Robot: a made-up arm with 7 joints. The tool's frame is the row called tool.
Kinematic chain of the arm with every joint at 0, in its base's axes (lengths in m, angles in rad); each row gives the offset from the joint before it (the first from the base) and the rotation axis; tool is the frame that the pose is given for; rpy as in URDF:
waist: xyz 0.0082 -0.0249 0.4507 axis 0 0.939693 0.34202
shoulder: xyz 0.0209 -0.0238 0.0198 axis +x
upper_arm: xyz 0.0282 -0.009 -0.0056 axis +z
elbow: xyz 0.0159 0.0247 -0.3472 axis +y
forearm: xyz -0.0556 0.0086 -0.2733 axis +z
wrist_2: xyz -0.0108 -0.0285 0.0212 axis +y
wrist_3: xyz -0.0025 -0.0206 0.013 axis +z
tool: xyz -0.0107 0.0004 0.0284 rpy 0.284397 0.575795 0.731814
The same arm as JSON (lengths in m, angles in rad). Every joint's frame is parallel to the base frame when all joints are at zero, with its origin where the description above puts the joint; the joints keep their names.
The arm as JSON. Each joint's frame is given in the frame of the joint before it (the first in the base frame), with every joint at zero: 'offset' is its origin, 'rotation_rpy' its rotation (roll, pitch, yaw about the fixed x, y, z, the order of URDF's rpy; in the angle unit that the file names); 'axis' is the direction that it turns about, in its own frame. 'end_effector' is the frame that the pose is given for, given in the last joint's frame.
{
  "length_unit": "m",
  "angle_unit": "rad",
  "chain": [
    {
      "id": "waist",
      "offset": [
        0.0082,
        -0.0249,
        0.4507
      ],
      "rotation_rpy": [
        0.0,
        0.0,
        0.0
      ],
      "axis": [
        0.0,
        0.9397,
        0.342
      ]
    },
    {
      "id": "shoulder",
      "offset": [
        0.0209,
        -0.0238,
        0.0198
      ],
      "rotation_rpy": [
        0.0,
        0.0,
        0.0
      ],
      "axis": [
        1.0,
        0.0,
        0.0
      ]
    },
    {
      "id": "upper_arm",
      "offset": [
        0.0282,
        -0.009,
        -0.0056
      ],
      "rotation_rpy": [
        0.0,
        0.0,
        0.0
      ],
      "axis": [
        0.0,
        0.0,
        1.0
      ]
    },
    {
      "id": "elbow",
      "offset": [
        0.0159,
        0.0247,
        -0.3472
      ],
      "rotation_rpy": [
        0.0,
        0.0,
        0.0
      ],
      "axis": [
        0.0,
        1.0,
        0.0
      ]
    },
    {
      "id": "forearm",
      "offset": [
        -0.0556,
        0.0086,
        -0.2733
      ],
      "rotation_rpy": [
        0.0,
        0.0,
        0.0
      ],
      "axis": [
        0.0,
        0.0,
        1.0
      ]
    },
    {
      "id": "wrist_2",
      "offset": [
        -0.0108,
        -0.0285,
        0.0212
      ],
      "rotation_rpy": [
        0.0,
        0.0,
        0.0
      ],
      "axis": [
        0.0,
        1.0,
        0.0
      ]
    },
    {
      "id": "wrist_3",
      "offset": [
        -0.0025,
        -0.0206,
        0.013
      ],
      "rotation_rpy": [
        0.0,
        0.0,
        0.0
      ],
      "axis": [
        0.0,
        0.0,
        1.0
      ]
    }
  ],
  "end_effector": {
    "offset": [
      -0.0107,
      0.0004,
      0.0284
    ],
    "rotation_rpy": [
      0.2844,
      0.5758,
      0.7318
    ]
  }
}

